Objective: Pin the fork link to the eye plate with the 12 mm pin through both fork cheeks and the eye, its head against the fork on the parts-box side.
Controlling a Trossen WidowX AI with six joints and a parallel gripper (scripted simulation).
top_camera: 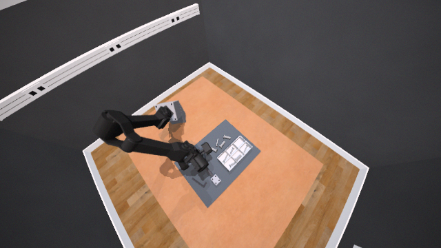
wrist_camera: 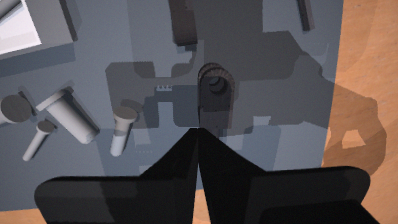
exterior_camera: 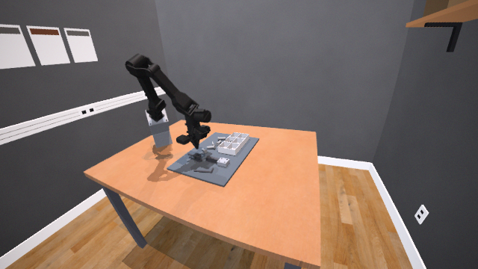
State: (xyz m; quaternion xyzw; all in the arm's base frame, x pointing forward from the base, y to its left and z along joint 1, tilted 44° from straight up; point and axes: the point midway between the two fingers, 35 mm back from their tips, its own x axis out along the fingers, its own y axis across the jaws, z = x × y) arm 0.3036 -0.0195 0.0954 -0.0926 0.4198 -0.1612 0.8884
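Now: the dark fork link 80 mm below my hand, 10 mm to the right of it and 10 mm behind it. The rest, counted from my hand: grey mat (100 mm below, 90 mm to the left, 70 mm ahead); then thick headed pin (110 mm to the left, 80 mm below, 20 mm ahead); then dark flat bar (80 mm below, 80 mm ahead, 10 mm to the right).
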